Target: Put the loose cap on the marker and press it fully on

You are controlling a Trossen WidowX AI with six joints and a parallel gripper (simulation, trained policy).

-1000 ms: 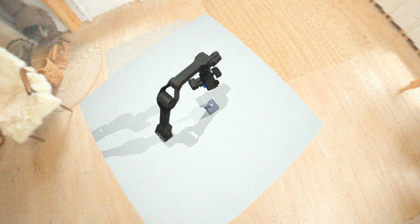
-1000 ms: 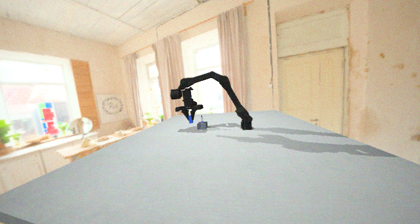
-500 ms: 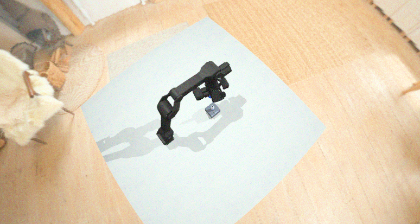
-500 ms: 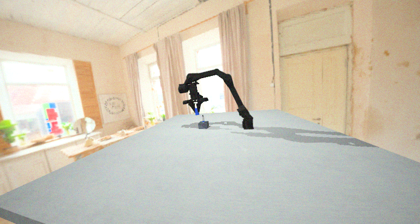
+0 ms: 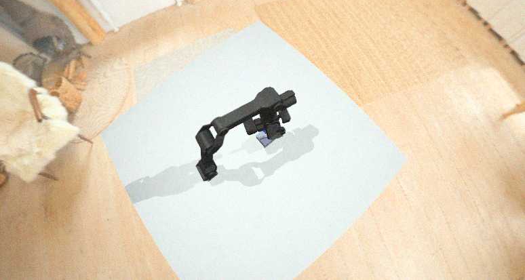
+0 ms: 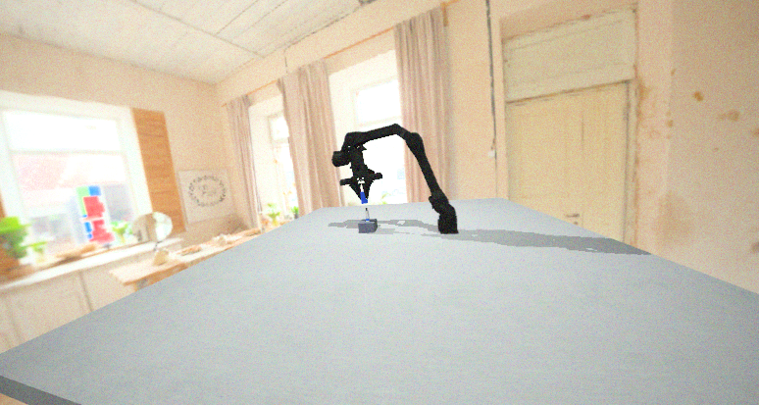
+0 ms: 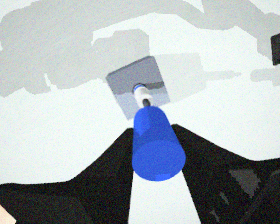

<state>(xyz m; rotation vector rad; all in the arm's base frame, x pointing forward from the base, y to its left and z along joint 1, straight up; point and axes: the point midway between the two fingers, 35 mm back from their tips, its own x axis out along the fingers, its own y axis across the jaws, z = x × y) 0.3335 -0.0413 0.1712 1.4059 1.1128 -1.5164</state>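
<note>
The white marker lies 6 cm below my gripper tip. Also, from my gripper tip: grey holder block 12 cm below; blue cap 1 cm above.
</note>
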